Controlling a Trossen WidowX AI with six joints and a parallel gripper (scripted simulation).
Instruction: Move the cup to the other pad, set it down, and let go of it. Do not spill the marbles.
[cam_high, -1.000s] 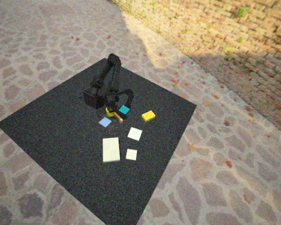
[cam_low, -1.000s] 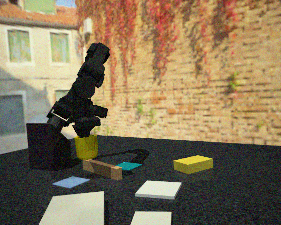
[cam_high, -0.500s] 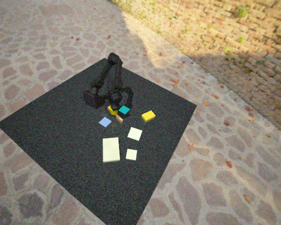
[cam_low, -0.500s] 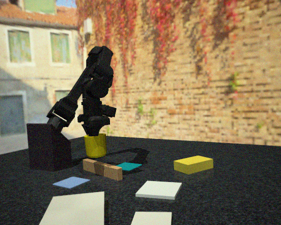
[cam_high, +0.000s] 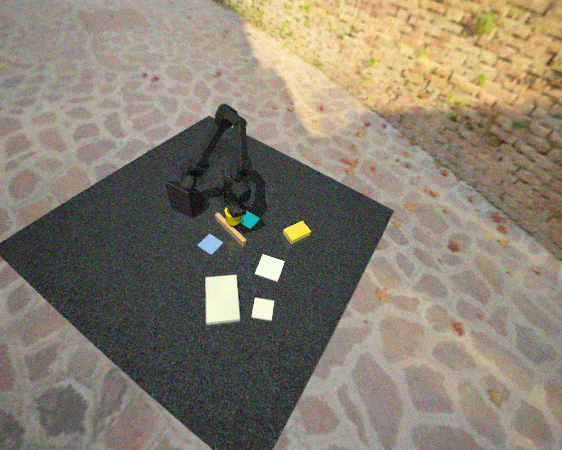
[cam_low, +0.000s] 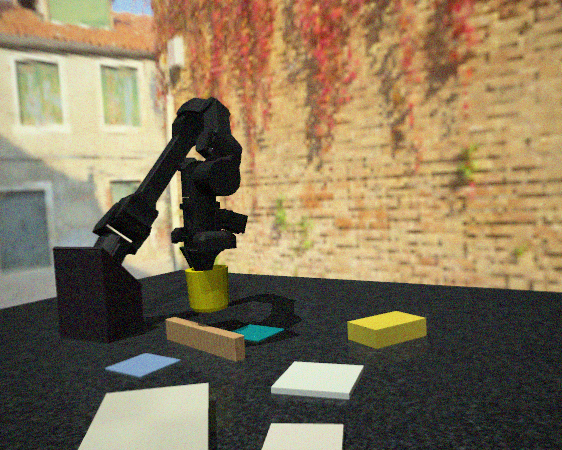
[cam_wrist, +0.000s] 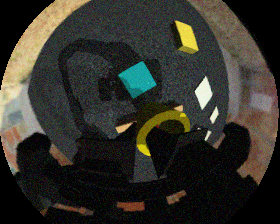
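My gripper tip is 10 cm above the cyan pad, 7 cm to the right of it and 5 cm short of it. Round my gripper tip: wooden bar 9 cm below, 4 cm to the right, 2 cm ahead; yellow cup 2 cm to the right, 2 cm ahead.
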